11 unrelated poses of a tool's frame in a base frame.
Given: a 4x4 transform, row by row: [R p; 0 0 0 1], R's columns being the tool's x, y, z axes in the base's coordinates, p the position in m. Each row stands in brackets.
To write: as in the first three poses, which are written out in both.
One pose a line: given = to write
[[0.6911, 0.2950, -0.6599, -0.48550], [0.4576, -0.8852, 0.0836, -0.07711], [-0.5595, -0.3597, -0.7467, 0.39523], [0, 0, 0, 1]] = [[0.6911, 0.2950, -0.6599, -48.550], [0.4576, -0.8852, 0.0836, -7.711], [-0.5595, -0.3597, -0.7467, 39.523], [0, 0, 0, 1]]
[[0.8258, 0.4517, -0.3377, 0.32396], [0.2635, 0.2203, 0.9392, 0.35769], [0.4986, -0.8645, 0.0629, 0.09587], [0, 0, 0, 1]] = [[0.8258, 0.4517, -0.3377, 32.396], [0.2635, 0.2203, 0.9392, 35.769], [0.4986, -0.8645, 0.0629, 9.587], [0, 0, 0, 1]]
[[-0.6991, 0.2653, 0.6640, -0.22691], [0.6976, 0.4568, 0.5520, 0.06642], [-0.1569, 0.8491, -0.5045, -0.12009], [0, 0, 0, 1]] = [[-0.6991, 0.2653, 0.6640, -22.691], [0.6976, 0.4568, 0.5520, 6.642], [-0.1569, 0.8491, -0.5045, -12.009], [0, 0, 0, 1]]
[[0.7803, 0.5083, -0.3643, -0.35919], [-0.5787, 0.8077, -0.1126, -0.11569], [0.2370, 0.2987, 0.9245, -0.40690], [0, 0, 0, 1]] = [[0.7803, 0.5083, -0.3643, -35.919], [-0.5787, 0.8077, -0.1126, -11.569], [0.2370, 0.2987, 0.9245, -40.690], [0, 0, 0, 1]]
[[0.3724, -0.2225, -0.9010, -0.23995], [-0.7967, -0.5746, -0.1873, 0.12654], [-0.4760, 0.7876, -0.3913, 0.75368], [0, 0, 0, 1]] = [[0.3724, -0.2225, -0.9010, -23.995], [-0.7967, -0.5746, -0.1873, 12.654], [-0.4760, 0.7876, -0.3913, 75.368], [0, 0, 0, 1]]
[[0.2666, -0.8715, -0.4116, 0.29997], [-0.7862, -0.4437, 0.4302, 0.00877], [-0.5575, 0.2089, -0.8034, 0.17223], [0, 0, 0, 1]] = [[0.2666, -0.8715, -0.4116, 29.997], [-0.7862, -0.4437, 0.4302, 0.877], [-0.5575, 0.2089, -0.8034, 17.223], [0, 0, 0, 1]]
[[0.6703, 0.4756, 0.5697, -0.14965], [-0.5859, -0.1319, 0.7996, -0.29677], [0.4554, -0.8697, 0.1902, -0.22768], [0, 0, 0, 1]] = [[0.6703, 0.4756, 0.5697, -14.965], [-0.5859, -0.1319, 0.7996, -29.677], [0.4554, -0.8697, 0.1902, -22.768], [0, 0, 0, 1]]
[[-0.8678, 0.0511, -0.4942, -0.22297], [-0.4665, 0.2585, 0.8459, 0.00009], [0.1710, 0.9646, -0.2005, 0.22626], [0, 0, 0, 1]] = [[-0.8678, 0.0511, -0.4942, -22.297], [-0.4665, 0.2585, 0.8459, 0.009], [0.1710, 0.9646, -0.2005, 22.626], [0, 0, 0, 1]]
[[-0.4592, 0.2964, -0.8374, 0.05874], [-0.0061, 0.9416, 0.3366, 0.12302], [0.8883, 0.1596, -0.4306, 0.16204], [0, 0, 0, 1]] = [[-0.4592, 0.2964, -0.8374, 5.874], [-0.0061, 0.9416, 0.3366, 12.302], [0.8883, 0.1596, -0.4306, 16.204], [0, 0, 0, 1]]
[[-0.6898, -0.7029, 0.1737, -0.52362], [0.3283, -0.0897, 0.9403, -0.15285], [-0.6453, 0.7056, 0.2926, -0.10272], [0, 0, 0, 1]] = [[-0.6898, -0.7029, 0.1737, -52.362], [0.3283, -0.0897, 0.9403, -15.285], [-0.6453, 0.7056, 0.2926, -10.272], [0, 0, 0, 1]]
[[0.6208, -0.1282, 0.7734, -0.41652], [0.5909, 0.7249, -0.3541, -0.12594], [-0.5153, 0.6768, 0.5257, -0.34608], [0, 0, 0, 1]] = [[0.6208, -0.1282, 0.7734, -41.652], [0.5909, 0.7249, -0.3541, -12.594], [-0.5153, 0.6768, 0.5257, -34.608], [0, 0, 0, 1]]
